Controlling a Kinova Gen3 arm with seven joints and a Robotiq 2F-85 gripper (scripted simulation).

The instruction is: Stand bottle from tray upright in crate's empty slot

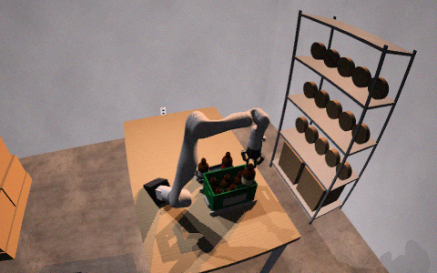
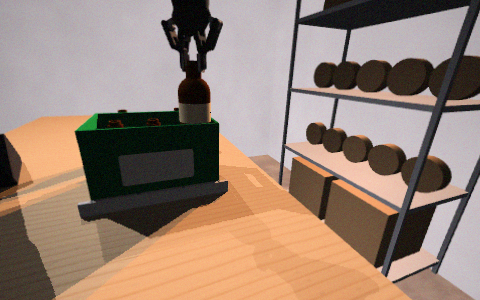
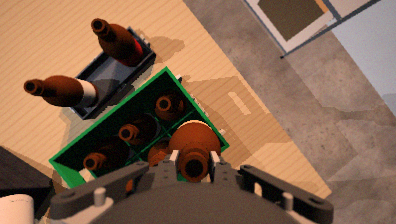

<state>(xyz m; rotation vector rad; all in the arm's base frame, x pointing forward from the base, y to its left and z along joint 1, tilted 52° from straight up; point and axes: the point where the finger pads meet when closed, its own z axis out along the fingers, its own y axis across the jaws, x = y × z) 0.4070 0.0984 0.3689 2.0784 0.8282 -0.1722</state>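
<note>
Right now my hand is 70 mm above the brown bottle. From my hand the other things lie so: green crate (220 mm below, 80 mm behind, 60 mm to the left); then dark tray (290 mm to the left, 290 mm below, 40 mm behind).
</note>
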